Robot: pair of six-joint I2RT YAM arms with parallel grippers.
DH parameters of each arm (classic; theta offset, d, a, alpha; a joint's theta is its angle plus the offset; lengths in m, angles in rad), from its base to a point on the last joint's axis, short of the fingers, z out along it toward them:
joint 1: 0 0.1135 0.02 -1.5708
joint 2: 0 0 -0.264 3.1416
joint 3: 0.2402 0 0.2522 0
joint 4: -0.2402 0 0.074 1.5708
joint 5: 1.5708 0 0 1.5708
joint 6: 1.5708 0.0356 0 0
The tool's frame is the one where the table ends.
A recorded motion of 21 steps. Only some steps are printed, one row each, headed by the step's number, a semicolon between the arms.
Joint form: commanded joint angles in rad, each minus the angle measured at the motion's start. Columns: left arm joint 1, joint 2, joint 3, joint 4, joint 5, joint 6; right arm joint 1, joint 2, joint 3, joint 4, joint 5, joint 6.
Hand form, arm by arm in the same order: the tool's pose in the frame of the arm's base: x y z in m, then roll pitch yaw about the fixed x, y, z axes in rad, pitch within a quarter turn. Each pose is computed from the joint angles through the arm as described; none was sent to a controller.
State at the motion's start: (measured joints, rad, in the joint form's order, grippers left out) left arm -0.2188 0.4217 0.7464 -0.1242 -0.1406 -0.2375; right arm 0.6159 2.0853 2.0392 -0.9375 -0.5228 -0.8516
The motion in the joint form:
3: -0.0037 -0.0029 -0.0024 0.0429 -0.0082 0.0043; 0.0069 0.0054 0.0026 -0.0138 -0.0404 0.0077
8: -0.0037 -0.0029 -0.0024 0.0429 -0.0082 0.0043; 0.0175 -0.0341 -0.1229 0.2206 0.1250 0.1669
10: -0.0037 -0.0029 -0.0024 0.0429 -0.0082 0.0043; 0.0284 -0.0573 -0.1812 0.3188 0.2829 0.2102
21: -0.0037 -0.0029 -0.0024 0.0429 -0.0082 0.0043; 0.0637 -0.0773 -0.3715 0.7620 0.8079 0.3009
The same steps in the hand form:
3: 0.0965 -0.0164 0.3823 -0.8260 1.2107 -0.9282; 0.3585 0.2808 0.3030 -2.9951 0.7680 -1.4463
8: 0.0965 -0.0164 0.3823 -0.8260 1.2107 -0.9282; 0.3652 0.2853 0.2937 -2.8733 0.7678 -1.5633
10: 0.0965 -0.0164 0.3823 -0.8260 1.2107 -0.9282; 0.3664 0.2858 0.2910 -2.7474 0.7282 -1.6047
21: 0.0965 -0.0164 0.3823 -0.8260 1.2107 -0.9282; 0.3772 0.2919 0.2741 -2.2608 0.7325 -1.7205

